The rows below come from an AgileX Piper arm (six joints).
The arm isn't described. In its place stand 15 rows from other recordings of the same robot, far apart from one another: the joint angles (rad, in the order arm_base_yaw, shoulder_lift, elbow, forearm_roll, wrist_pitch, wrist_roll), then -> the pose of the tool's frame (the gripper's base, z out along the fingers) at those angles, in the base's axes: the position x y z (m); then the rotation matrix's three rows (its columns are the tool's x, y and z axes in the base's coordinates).
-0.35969 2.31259 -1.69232 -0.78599 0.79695 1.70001 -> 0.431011 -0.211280 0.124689; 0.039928 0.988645 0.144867; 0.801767 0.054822 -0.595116; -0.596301 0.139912 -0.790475
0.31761 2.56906 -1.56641 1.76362 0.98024 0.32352 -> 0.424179 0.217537 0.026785; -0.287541 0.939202 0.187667; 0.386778 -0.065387 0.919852; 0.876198 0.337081 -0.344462
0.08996 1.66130 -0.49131 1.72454 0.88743 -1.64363 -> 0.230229 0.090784 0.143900; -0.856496 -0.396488 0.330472; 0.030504 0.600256 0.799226; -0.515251 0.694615 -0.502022
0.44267 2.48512 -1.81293 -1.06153 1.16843 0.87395 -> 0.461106 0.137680 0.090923; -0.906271 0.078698 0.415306; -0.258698 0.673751 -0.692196; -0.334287 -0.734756 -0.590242
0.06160 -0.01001 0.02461 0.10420 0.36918 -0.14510 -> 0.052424 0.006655 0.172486; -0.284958 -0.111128 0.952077; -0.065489 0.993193 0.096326; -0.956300 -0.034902 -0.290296
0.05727 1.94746 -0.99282 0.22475 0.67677 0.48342 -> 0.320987 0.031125 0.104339; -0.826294 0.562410 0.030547; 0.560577 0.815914 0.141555; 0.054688 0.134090 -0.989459
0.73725 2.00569 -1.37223 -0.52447 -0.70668 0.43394 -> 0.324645 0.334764 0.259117; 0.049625 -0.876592 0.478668; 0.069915 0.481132 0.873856; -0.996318 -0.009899 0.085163
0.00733 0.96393 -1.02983 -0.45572 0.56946 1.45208 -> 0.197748 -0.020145 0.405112; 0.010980 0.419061 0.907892; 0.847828 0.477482 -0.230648; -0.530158 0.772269 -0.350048
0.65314 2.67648 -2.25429 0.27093 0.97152 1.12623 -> 0.415393 0.343169 0.068224; -0.832351 0.548294 0.081030; 0.540155 0.769709 0.340266; 0.124196 0.326990 -0.936831
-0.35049 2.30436 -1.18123 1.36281 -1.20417 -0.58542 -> 0.343578 -0.214109 0.083266; -0.053003 0.998500 0.013744; 0.209156 0.024558 -0.977574; -0.976445 -0.048940 -0.210144
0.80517 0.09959 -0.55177 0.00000 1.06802 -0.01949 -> 0.003655 0.003802 0.291256; -0.335396 -0.727623 0.598393; -0.377051 0.685771 0.622536; -0.863332 -0.016828 -0.504356
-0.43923 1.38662 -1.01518 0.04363 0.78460 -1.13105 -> 0.251809 -0.115212 0.278768; -0.726546 -0.520341 0.448749; -0.642927 0.745244 -0.176792; -0.242436 -0.416961 -0.875996
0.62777 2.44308 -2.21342 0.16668 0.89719 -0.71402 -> 0.429029 0.325929 0.183709; -0.205744 -0.919468 0.335034; -0.850605 0.337308 0.403354; -0.483881 -0.201994 -0.851503
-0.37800 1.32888 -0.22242 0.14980 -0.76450 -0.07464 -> 0.189306 -0.085287 0.181078; -0.223568 0.467697 0.855147; 0.125011 0.883867 -0.450722; -0.966638 0.006136 -0.256072
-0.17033 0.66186 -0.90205 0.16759 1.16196 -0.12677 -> 0.093081 -0.001877 0.362150; -0.729470 0.022219 0.683652; 0.065723 0.997125 0.037721; -0.680848 0.072448 -0.728833
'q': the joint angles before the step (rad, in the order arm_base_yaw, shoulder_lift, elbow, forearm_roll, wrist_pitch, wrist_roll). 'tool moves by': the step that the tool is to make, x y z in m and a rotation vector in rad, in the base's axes. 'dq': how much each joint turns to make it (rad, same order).
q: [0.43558 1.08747 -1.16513 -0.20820 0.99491 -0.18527]
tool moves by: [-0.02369 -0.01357 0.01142 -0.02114 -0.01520 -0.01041]
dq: [-0.00003 -0.08142 0.00061 -0.02024 0.07521 -0.01352]
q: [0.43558 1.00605 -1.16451 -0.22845 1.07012 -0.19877]
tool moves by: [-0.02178 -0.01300 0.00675 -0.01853 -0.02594 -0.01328]
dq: [0.00000 -0.07897 0.01343 -0.02676 0.04961 -0.00781]
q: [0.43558 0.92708 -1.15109 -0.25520 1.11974 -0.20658]
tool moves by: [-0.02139 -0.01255 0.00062 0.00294 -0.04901 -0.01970]
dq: [0.00006 -0.09127 0.04332 -0.02912 0.00559 0.01294]
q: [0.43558 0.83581 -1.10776 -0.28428 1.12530 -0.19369]
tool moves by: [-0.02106 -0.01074 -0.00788 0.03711 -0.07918 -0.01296]
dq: [0.00003 -0.11259 0.08674 -0.01962 -0.05542 0.03315]
